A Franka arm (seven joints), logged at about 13 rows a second.
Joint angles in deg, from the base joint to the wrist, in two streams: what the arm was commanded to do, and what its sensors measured. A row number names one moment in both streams.
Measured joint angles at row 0: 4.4 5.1 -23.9 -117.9 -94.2 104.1 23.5
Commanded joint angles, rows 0 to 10: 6.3 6.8 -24.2 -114.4 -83.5 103.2 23.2; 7.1 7.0 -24.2 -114.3 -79.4 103.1 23.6; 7.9 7.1 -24.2 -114.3 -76.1 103.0 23.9; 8.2 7.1 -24.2 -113.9 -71.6 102.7 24.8; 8.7 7.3 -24.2 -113.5 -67.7 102.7 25.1; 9.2 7.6 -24.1 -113.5 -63.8 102.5 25.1; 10.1 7.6 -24.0 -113.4 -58.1 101.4 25.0; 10.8 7.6 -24.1 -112.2 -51.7 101.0 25.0; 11.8 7.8 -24.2 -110.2 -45.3 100.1 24.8; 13.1 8.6 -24.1 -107.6 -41.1 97.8 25.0; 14.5 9.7 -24.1 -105.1 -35.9 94.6 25.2
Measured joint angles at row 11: 11.9 7.1 -23.7 -111.2 -43.6 99.9 24.3
